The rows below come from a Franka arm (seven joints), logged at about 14 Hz.
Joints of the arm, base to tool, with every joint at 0 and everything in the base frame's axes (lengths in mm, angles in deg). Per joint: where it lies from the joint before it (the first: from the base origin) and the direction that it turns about. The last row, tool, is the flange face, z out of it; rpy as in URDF.
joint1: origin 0.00 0.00 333.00 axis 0 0 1
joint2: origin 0.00 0.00 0.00 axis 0 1 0
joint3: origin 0.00 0.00 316.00 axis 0 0 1
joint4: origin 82.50 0.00 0.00 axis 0 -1 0
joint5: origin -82.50 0.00 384.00 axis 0 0 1
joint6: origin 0.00 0.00 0.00 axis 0 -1 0
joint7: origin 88.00 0.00 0.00 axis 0 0 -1
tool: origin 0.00 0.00 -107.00 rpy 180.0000 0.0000 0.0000
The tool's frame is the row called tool.
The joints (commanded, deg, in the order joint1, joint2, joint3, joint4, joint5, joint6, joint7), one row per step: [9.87, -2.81, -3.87, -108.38, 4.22, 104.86, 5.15]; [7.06, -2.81, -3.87, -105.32, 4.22, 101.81, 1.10]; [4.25, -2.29, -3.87, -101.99, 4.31, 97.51, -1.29]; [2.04, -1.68, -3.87, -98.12, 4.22, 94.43, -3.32]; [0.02, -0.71, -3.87, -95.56, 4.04, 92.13, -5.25]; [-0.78, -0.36, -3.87, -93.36, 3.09, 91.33, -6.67]
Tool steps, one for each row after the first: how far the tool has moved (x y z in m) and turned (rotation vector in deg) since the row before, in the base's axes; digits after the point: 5 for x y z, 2 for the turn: [0.00310, -0.02625, 0.02100, 0.13, -0.31, 1.45]; [0.00082, -0.02598, 0.01646, 0.13, 1.30, -0.13]; [0.00214, -0.02079, 0.02181, -0.03, -0.34, 0.05]; [0.00205, -0.01929, 0.00851, -0.12, 0.57, 0.09]; [0.00153, -0.00940, 0.01350, -1.00, -1.07, 0.73]
